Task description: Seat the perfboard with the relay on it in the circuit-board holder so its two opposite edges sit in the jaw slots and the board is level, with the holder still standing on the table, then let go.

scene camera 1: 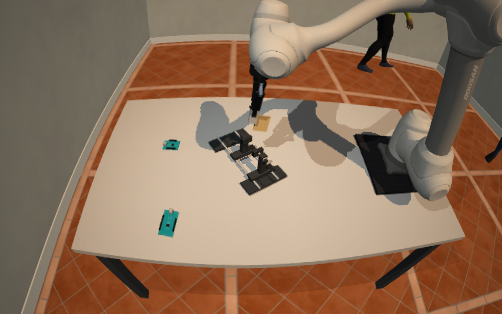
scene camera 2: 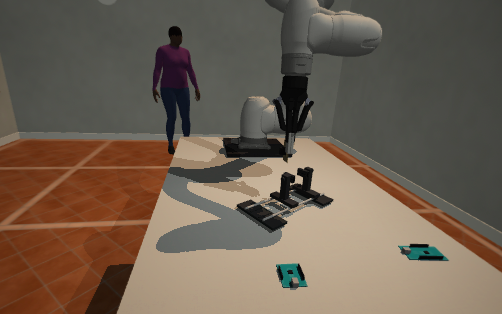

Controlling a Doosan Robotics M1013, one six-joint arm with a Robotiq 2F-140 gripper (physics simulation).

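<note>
The tan perfboard hangs at the tips of my gripper, which is shut on it near one edge. It is raised above the table, behind the holder in the scene camera 2 view and apart from it. The relay cannot be made out, and the board's exact tilt is too small to tell. The black circuit-board holder stands upright on the table, with two dark jaw posts on light rails. No board sits between its jaws.
Two teal circuit boards lie flat on the table: one board and another board. The arm's black base plate is at the table's other end. People stand beyond the table.
</note>
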